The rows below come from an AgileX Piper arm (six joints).
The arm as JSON. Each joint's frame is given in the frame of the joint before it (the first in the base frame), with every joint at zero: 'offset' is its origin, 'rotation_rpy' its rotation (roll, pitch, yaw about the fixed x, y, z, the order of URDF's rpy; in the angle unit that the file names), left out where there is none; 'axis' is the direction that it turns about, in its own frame. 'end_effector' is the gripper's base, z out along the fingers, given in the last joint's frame.
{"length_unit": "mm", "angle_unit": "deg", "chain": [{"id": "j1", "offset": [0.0, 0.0, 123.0], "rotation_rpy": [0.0, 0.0, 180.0], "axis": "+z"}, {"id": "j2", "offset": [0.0, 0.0, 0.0], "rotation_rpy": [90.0, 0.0, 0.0], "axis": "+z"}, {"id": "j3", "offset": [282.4, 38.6, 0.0], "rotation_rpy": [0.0, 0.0, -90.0], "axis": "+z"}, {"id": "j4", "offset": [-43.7, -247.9, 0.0], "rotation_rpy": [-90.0, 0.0, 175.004], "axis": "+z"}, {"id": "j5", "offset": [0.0, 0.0, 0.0], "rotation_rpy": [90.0, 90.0, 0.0], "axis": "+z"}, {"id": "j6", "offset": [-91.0, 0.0, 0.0], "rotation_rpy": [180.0, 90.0, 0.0], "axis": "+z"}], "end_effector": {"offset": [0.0, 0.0, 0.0], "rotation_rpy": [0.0, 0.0, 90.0]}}
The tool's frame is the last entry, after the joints.
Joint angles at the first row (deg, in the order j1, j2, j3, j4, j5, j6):
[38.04, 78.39, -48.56, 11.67, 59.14, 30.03]
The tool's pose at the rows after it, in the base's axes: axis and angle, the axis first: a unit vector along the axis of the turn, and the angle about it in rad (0 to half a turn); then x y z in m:
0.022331 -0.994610 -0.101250 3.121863 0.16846 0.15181 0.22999
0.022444 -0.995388 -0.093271 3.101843 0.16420 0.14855 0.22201
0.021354 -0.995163 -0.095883 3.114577 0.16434 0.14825 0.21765
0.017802 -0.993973 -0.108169 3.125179 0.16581 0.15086 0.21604
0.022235 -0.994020 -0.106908 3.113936 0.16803 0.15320 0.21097
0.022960 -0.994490 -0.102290 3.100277 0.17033 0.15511 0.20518
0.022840 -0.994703 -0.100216 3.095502 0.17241 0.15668 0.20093
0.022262 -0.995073 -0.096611 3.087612 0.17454 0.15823 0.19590
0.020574 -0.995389 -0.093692 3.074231 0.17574 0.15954 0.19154
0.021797 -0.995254 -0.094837 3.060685 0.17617 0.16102 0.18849
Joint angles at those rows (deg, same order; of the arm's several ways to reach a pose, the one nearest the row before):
[38.04, 78.38, -47.86, 11.67, 58.89, 29.91]
[38.07, 78.38, -45.96, 11.67, 58.48, 29.73]
[38.07, 78.50, -44.98, 11.67, 56.61, 29.59]
[38.07, 78.82, -44.76, 12.83, 54.82, 29.17]
[38.07, 80.16, -44.76, 13.31, 54.19, 28.21]
[38.07, 81.64, -44.76, 13.46, 53.70, 27.85]
[38.07, 82.72, -44.76, 13.55, 53.00, 27.64]
[38.07, 83.96, -44.76, 13.59, 52.38, 27.51]
[38.07, 85.04, -44.76, 13.87, 52.14, 27.41]
[38.07, 85.83, -44.76, 14.63, 52.01, 26.72]

